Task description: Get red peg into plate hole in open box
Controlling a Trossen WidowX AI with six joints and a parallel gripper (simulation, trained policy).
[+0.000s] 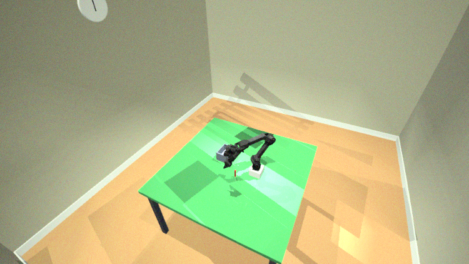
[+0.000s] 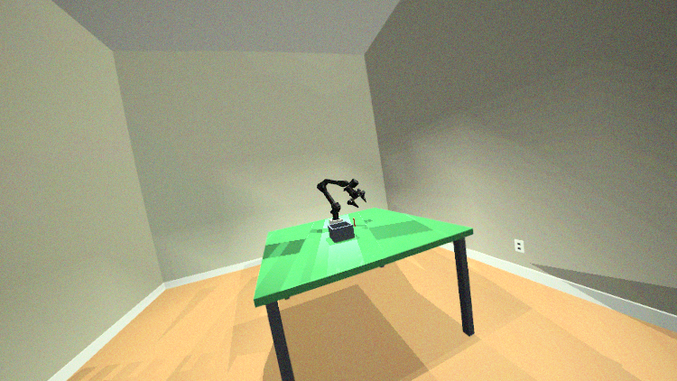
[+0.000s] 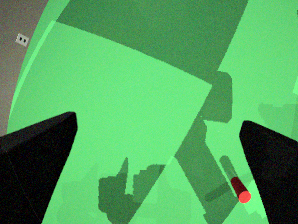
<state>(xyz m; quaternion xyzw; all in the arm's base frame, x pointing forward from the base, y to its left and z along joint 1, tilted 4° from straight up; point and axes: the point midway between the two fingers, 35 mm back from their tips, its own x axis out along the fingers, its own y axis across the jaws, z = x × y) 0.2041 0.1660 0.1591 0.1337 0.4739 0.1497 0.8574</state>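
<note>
My gripper tip is 60 mm past the red peg, 80 mm to the left of it and 150 mm above it. From my gripper tip the other things lie so: grey box 120 mm ahead, 280 mm to the right, 160 mm below; plate 120 mm ahead, 280 mm to the right, 140 mm below.
</note>
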